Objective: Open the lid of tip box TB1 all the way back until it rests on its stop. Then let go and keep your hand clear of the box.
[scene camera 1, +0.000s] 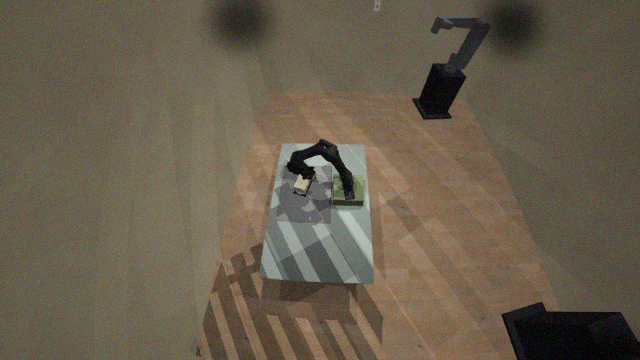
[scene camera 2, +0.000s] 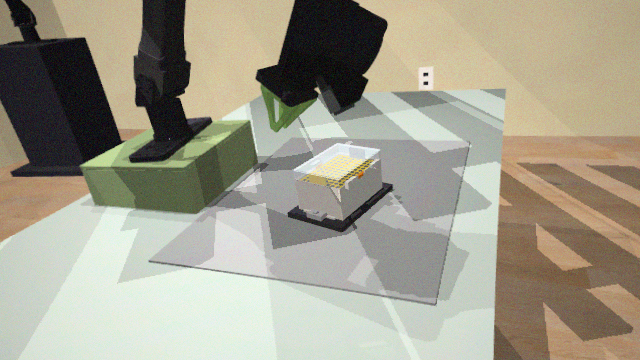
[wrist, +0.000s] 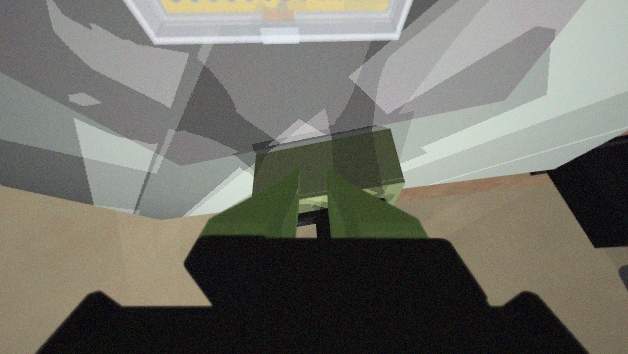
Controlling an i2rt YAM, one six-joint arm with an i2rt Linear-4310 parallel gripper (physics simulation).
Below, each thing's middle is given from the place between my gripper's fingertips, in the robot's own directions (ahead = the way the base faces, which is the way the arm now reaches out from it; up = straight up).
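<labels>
The clear lid [scene camera 2: 332, 167] is there, with my hand 100 mm short of it, 30 mm to the left of it and 50 mm above it. I also see the grey mat [scene camera 2: 396, 249], which is 80 mm ahead of my hand, 20 mm to the left of it and 120 mm below it.
</labels>
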